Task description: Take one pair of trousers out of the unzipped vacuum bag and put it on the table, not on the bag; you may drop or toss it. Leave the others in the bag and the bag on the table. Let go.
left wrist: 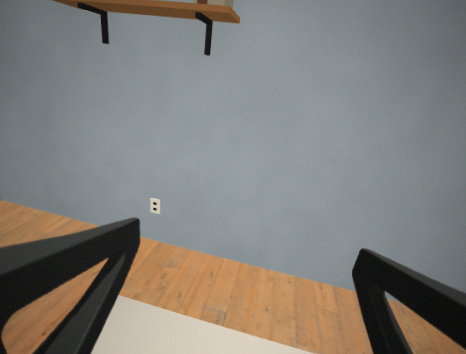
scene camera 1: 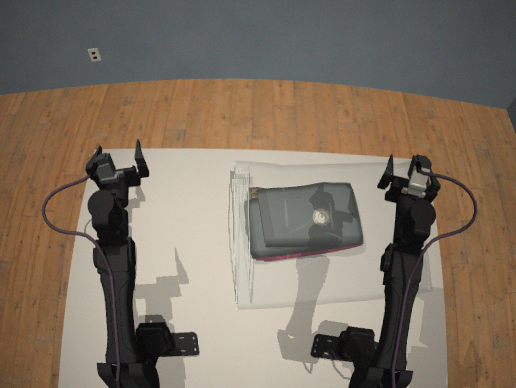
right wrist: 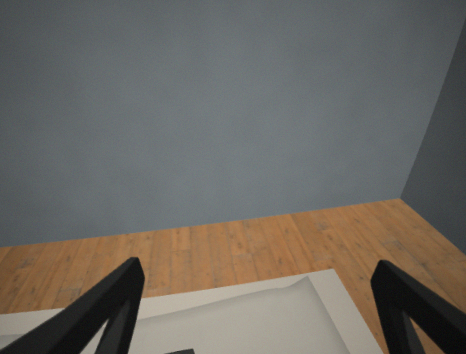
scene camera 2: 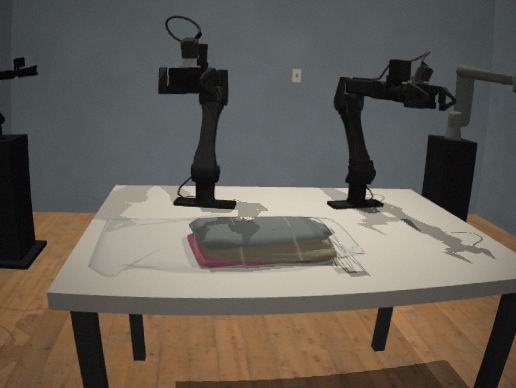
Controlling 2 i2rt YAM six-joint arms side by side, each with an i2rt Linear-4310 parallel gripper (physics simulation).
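A clear vacuum bag (scene camera 1: 350,292) (scene camera 2: 117,252) lies flat on the table (scene camera 1: 200,350) (scene camera 2: 280,304). Its ridged edge strip (scene camera 1: 242,280) is at the left in scene camera 1. Folded trousers are stacked inside: a grey-green pair (scene camera 1: 287,210) (scene camera 2: 265,232) on top, with a brown pair (scene camera 1: 254,192) (scene camera 2: 300,252) and a magenta pair (scene camera 1: 310,252) (scene camera 2: 201,256) below. My left gripper (scene camera 1: 118,145) (left wrist: 247,245) is open and empty, raised near the table's far left corner in scene camera 1. My right gripper (scene camera 1: 407,159) (right wrist: 256,270) is open and empty, raised near the bag's right end there.
A round valve (scene camera 1: 321,216) sits on the bag above the trousers. Both arms' bases stand along one table edge. Other robot arms on black pedestals (scene camera 2: 15,200) (scene camera 2: 450,175) stand beyond the table's sides in scene camera 2. A wall shelf (left wrist: 150,7) shows in the left wrist view.
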